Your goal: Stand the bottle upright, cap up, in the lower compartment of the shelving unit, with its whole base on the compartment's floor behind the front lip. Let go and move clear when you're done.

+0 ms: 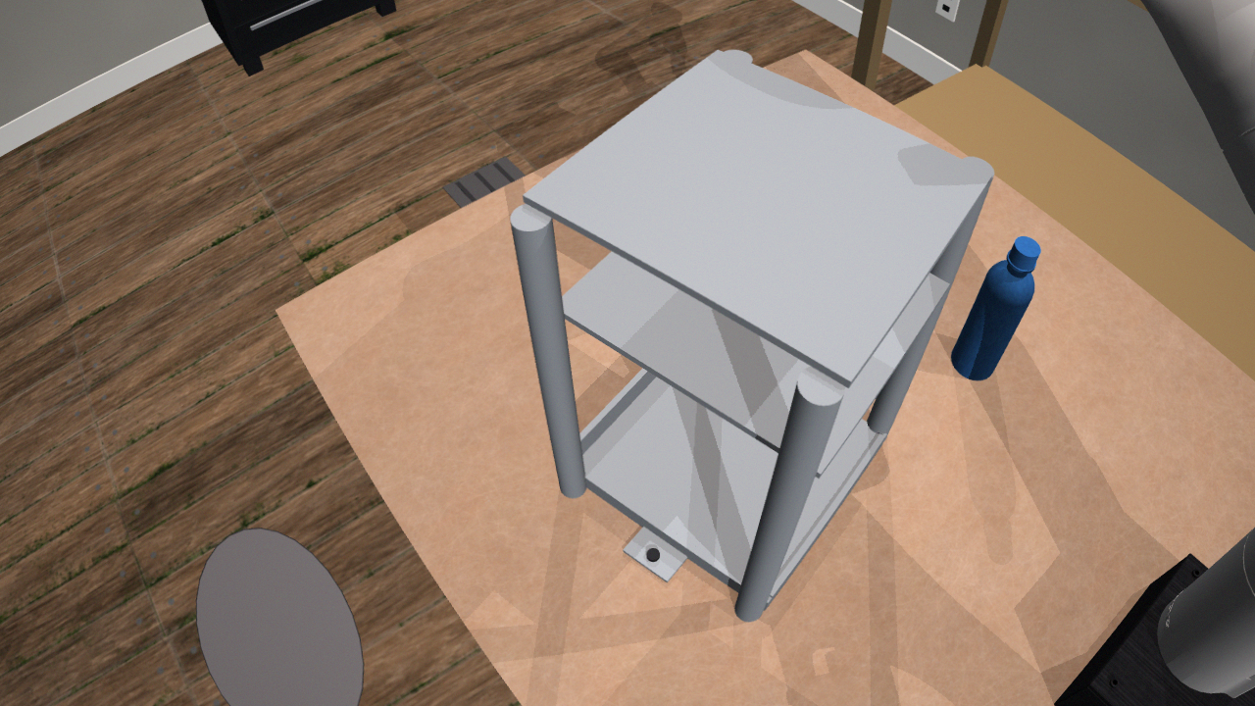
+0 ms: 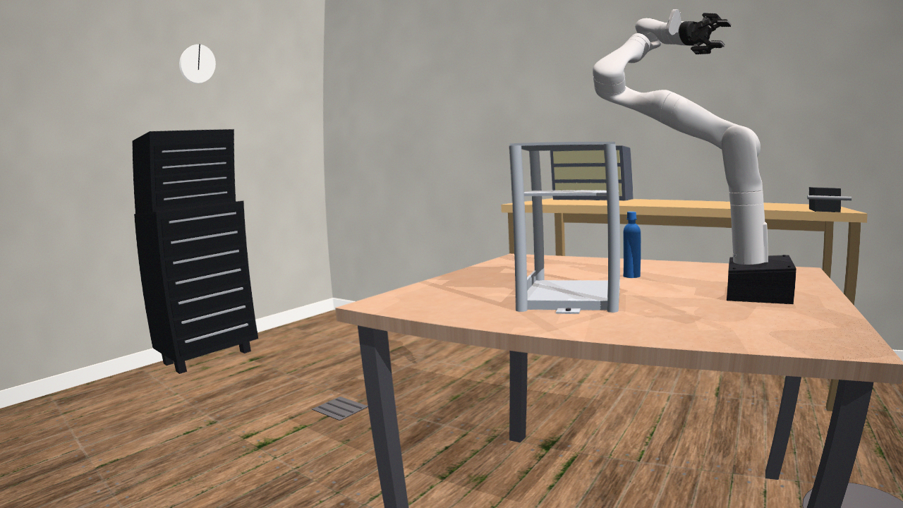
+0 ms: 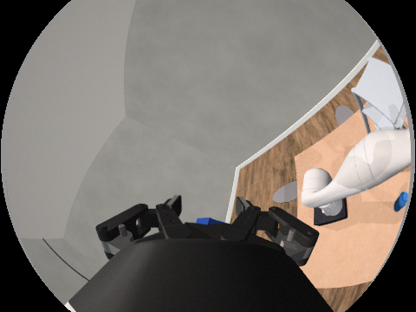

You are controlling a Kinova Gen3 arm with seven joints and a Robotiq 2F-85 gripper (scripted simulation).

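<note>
My gripper is now 57 cm above the blue bottle, 32 cm short of it and 5 cm to the left of it. Also, from my hand: grey shelving unit: 51 cm below, 45 cm ahead, 23 cm to the left.
</note>
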